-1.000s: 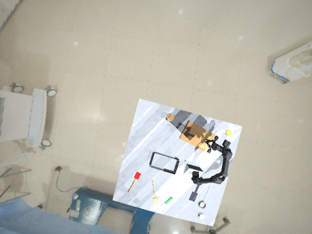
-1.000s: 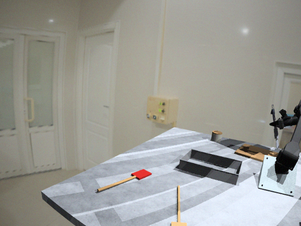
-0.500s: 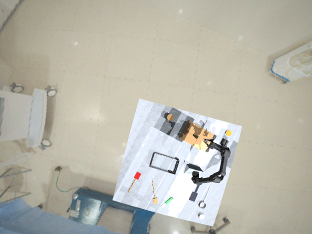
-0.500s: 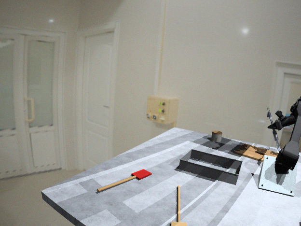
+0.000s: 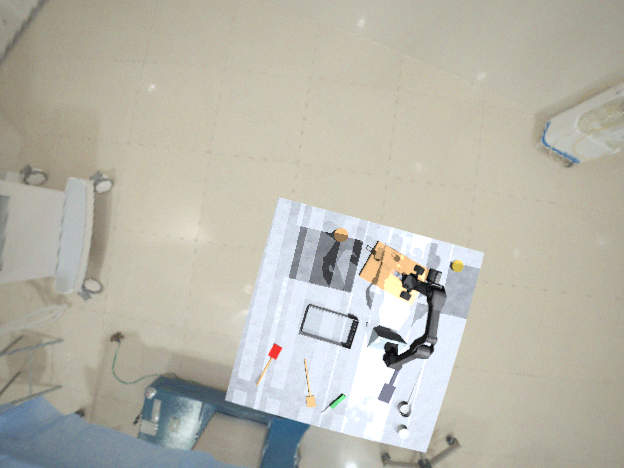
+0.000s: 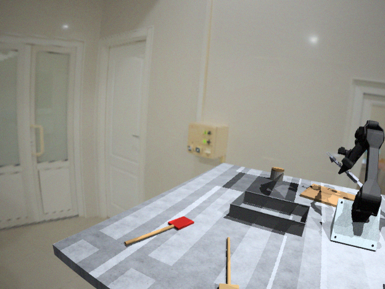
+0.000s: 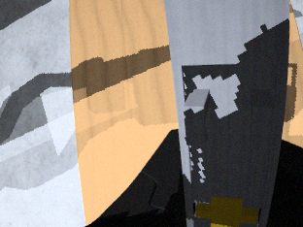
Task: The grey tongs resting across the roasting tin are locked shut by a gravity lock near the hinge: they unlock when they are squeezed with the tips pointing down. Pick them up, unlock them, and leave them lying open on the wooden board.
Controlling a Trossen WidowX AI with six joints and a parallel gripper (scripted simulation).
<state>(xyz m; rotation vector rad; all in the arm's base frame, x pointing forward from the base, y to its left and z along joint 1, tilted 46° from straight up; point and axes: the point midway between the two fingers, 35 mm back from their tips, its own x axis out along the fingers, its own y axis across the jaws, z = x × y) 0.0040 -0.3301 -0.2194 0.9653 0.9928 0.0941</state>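
The yellow lock piece lies 3 cm above my gripper tip, 2 cm behind it and 1 cm to the left of it. Also, from my gripper tip: yellow disc (39 cm behind, 14 cm below, 10 cm to the right); cork-lidded jar (34 cm ahead, 18 cm to the right, 11 cm below); wooden board (14 cm below, 2 cm behind).
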